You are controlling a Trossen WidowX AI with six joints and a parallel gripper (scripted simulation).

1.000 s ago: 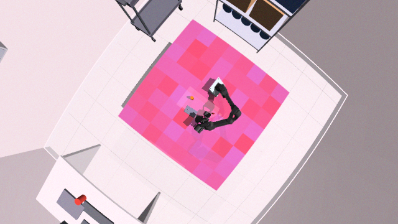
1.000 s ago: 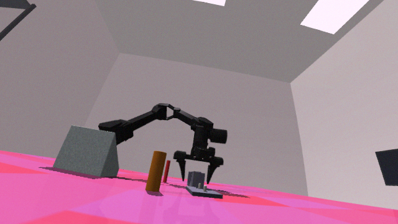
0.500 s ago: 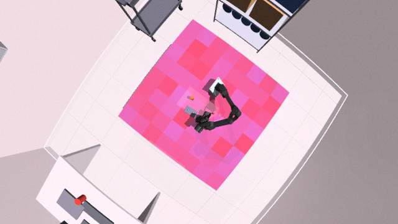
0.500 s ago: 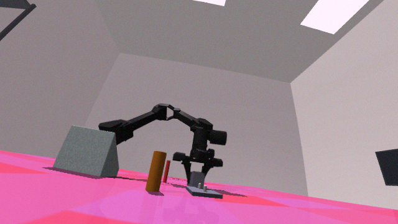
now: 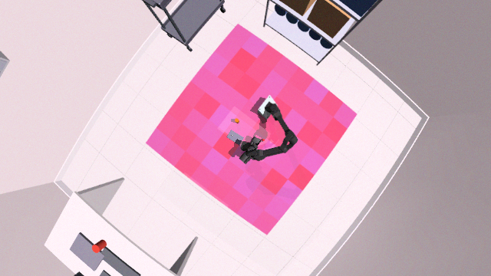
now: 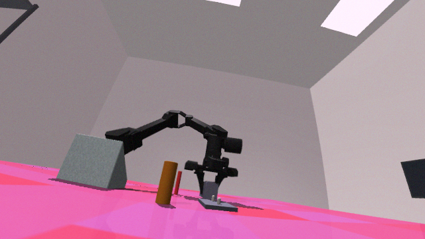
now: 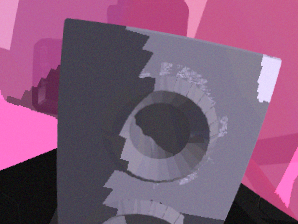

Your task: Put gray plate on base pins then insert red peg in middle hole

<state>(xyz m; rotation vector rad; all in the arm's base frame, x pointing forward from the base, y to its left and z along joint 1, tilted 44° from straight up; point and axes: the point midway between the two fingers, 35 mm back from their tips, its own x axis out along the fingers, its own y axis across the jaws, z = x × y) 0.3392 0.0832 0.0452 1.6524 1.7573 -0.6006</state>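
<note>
The base is 150 mm to the right of my gripper tip and 10 mm ahead of it. The rest, counted from my gripper tip: red peg 110 mm behind, 30 mm to the left, 30 mm above; gray plate 30 mm above; orange cylinder 220 mm to the right, 100 mm behind, 30 mm above.
</note>
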